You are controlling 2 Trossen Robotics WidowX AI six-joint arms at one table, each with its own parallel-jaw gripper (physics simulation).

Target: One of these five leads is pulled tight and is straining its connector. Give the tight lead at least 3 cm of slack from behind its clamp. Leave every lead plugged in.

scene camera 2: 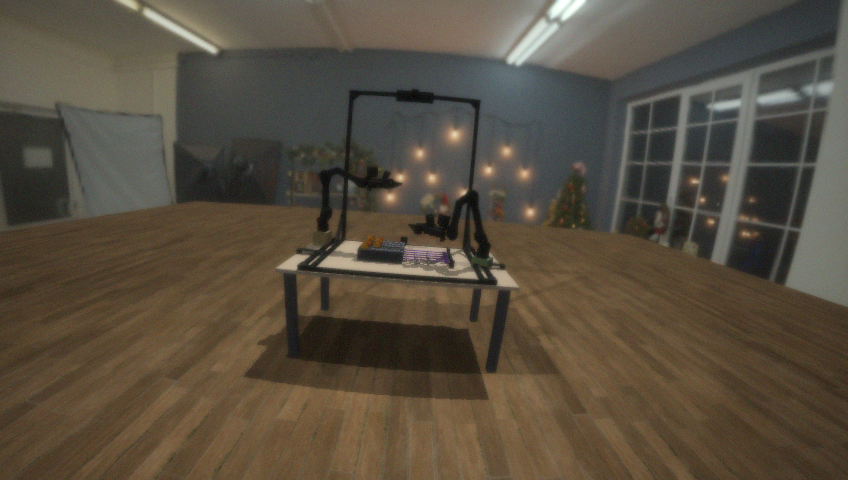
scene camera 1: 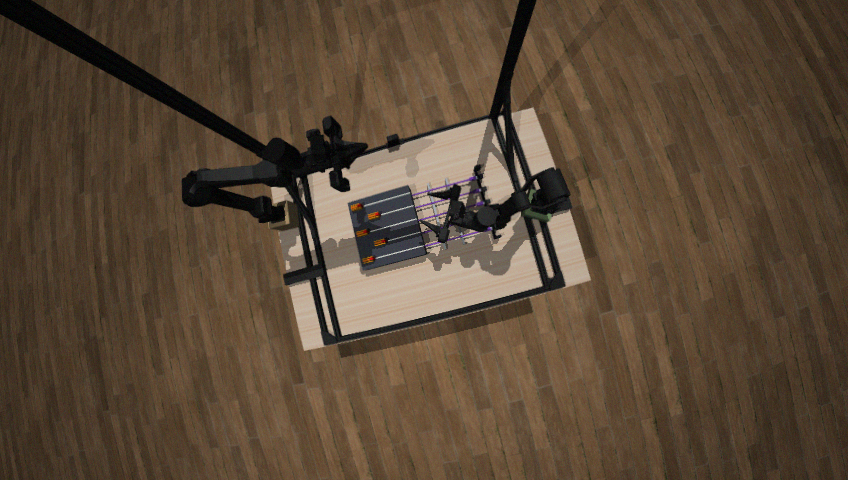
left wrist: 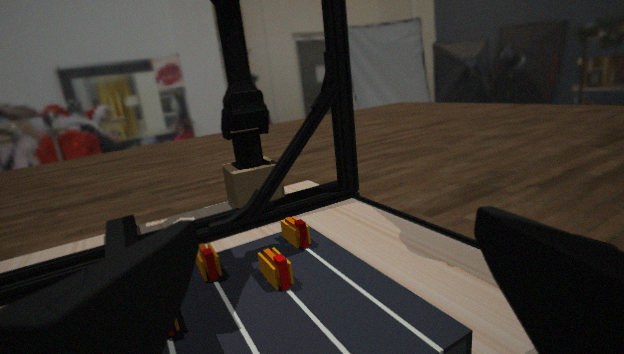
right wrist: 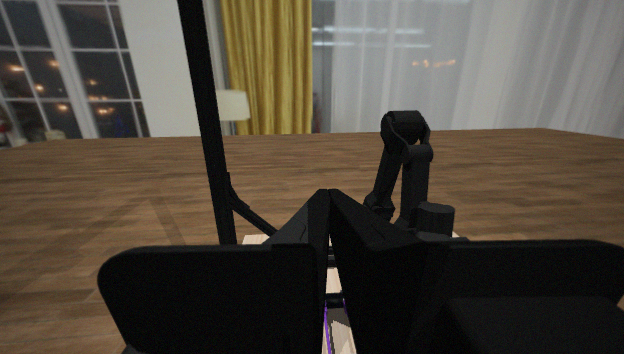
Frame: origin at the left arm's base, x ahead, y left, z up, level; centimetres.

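Where they show: left gripper, fingertip midpoint: [scene camera 2: 412,224] [scene camera 1: 423,206] [left wrist: 335,226]; right gripper, fingertip midpoint: [scene camera 2: 402,183] [scene camera 1: 367,145] [right wrist: 327,198]; left arm's base at its link origin: [scene camera 2: 482,257] [scene camera 1: 540,204]; right arm's base at its link origin: [scene camera 2: 322,230] [scene camera 1: 277,214] [left wrist: 250,164].
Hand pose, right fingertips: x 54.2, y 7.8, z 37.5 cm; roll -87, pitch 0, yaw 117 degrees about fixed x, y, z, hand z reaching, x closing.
Observation:
Each offset is from my right fingertips to the top centre of the thing. "*": to the spot under its first point. Level surfaces: height alone.
Purple leads [scene camera 1: 464,180] [scene camera 2: 425,255] run from a dark block {* dx -1.1, dy +6.8, dz -36.6 cm} [scene camera 1: 395,204] [scene camera 2: 380,256] [left wrist: 340,300] to black holders [scene camera 1: 478,171] [scene camera 2: 450,257]. White lines cross the block to orange-and-red connectors {dx +5.3, dy +13.4, dz -34.2 cm} [scene camera 1: 373,215] [left wrist: 276,269], which sit on it. Which lead is tight cannot be told. My left gripper [scene camera 1: 424,208] [scene camera 2: 410,227] [left wrist: 335,226] is open and empty, above the leads near the block's right edge in scene camera 1, hiding parts of several leads. My right gripper [scene camera 1: 365,146] [scene camera 2: 399,183] [right wrist: 327,198] is shut and empty, high beyond the block's upper left corner in scene camera 1.
A black frame [scene camera 1: 452,312] [left wrist: 345,125] surrounds the work area on the pale table {dz -43.2 cm} [scene camera 1: 386,303], with uprights and diagonal braces. A small black box {* dx +8.5, dy -18.5, dz -38.7 cm} [scene camera 1: 392,141] [scene camera 2: 404,240] sits on its far bar. Pale thin pieces {* dx -17.3, dy -7.8, dz -41.1 cm} [scene camera 1: 446,182] stand among the leads. Arm shadows cross the table.

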